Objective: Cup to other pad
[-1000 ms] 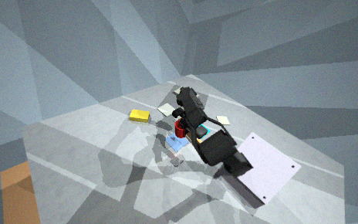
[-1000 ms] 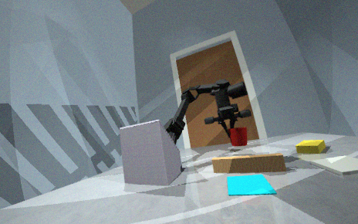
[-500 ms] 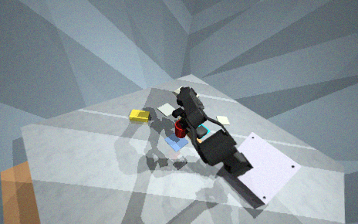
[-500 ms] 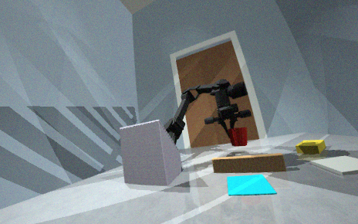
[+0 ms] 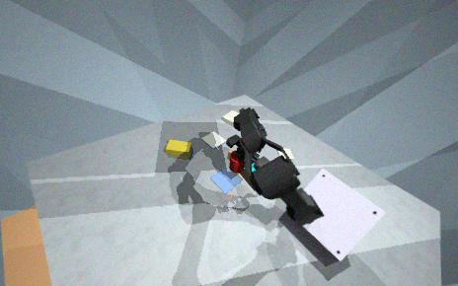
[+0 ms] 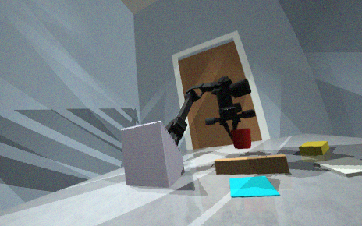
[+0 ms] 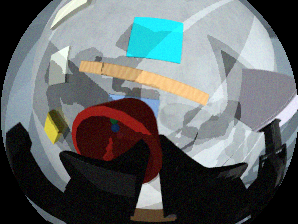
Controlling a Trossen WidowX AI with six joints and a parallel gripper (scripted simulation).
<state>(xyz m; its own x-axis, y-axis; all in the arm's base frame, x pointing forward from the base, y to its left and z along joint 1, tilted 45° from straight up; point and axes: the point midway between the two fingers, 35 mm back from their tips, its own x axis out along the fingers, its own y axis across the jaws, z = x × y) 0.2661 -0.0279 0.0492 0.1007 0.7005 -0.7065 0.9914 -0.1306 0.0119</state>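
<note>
The cyan pad lies 15 cm to the right of my gripper tip and 12 cm below it. From my gripper tip the other things lie so: blue patch (12 cm below, 4 cm ahead, 3 cm to the left); red cup (3 cm ahead); wooden block (10 cm below, 6 cm to the right, 2 cm ahead).
</note>
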